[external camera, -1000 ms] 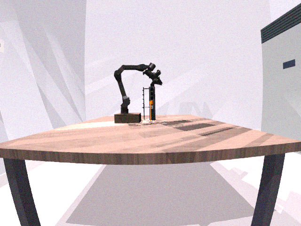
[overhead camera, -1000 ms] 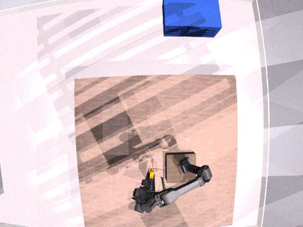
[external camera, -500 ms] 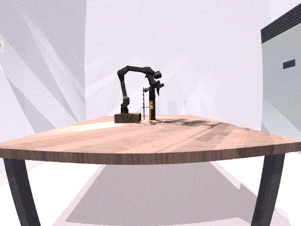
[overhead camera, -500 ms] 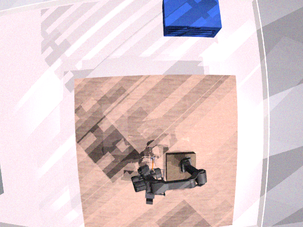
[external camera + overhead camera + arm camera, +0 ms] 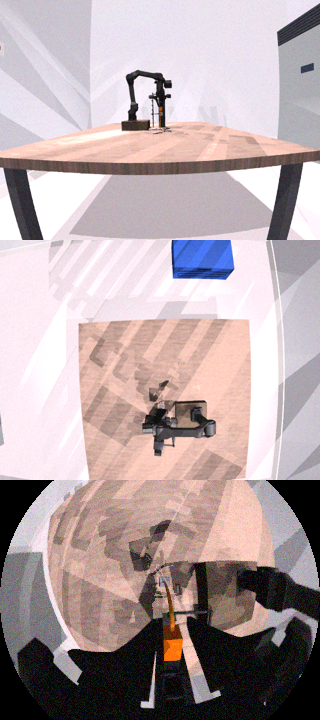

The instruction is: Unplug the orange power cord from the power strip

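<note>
Now: the orange plug 1 cm ahead of my gripper tip, 7 cm to the left of it and 1 cm below it.
</note>
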